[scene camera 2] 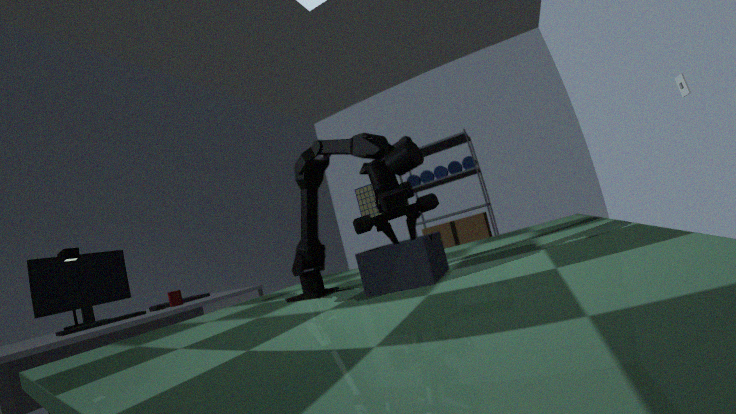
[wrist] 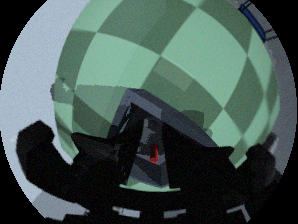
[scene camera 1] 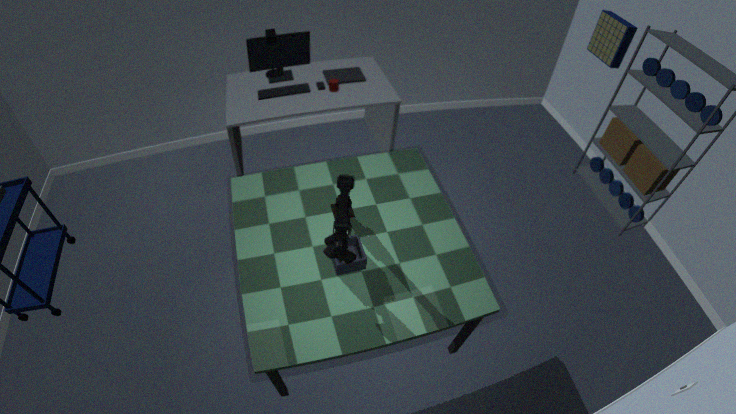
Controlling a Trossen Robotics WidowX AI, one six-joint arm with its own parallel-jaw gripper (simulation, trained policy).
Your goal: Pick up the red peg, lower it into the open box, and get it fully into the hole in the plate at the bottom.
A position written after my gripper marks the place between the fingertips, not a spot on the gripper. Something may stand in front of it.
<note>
I see my gripper [scene camera 2: 408, 251].
My gripper shows as well in the wrist view [wrist: 153, 123].
</note>
